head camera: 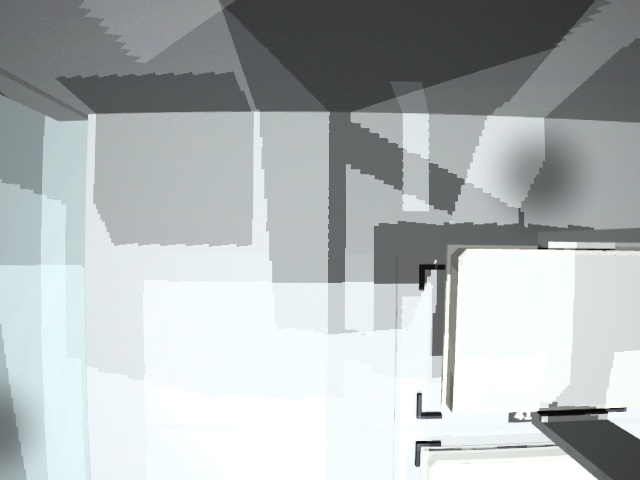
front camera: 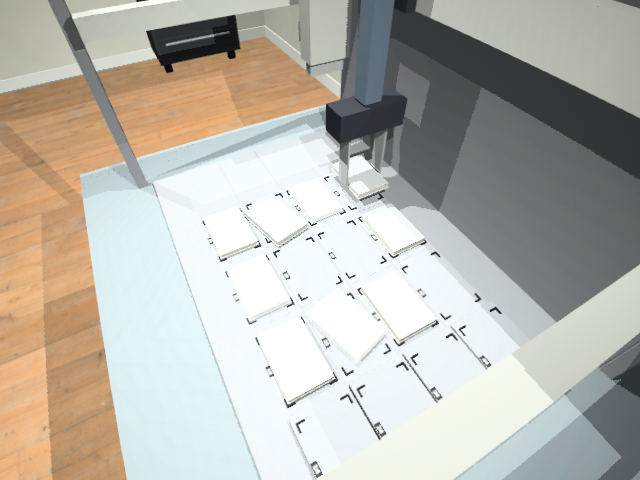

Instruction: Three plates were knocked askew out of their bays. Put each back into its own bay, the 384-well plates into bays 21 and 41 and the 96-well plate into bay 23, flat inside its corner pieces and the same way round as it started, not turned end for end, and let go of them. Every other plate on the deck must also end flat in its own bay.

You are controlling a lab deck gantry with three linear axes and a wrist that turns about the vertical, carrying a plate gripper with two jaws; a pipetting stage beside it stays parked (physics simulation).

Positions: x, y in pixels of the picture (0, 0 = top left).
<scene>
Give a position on a dark wall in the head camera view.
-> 543, 66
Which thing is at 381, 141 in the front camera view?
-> My gripper.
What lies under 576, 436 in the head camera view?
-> My gripper.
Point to a dark wall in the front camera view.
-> At 531, 169
</scene>
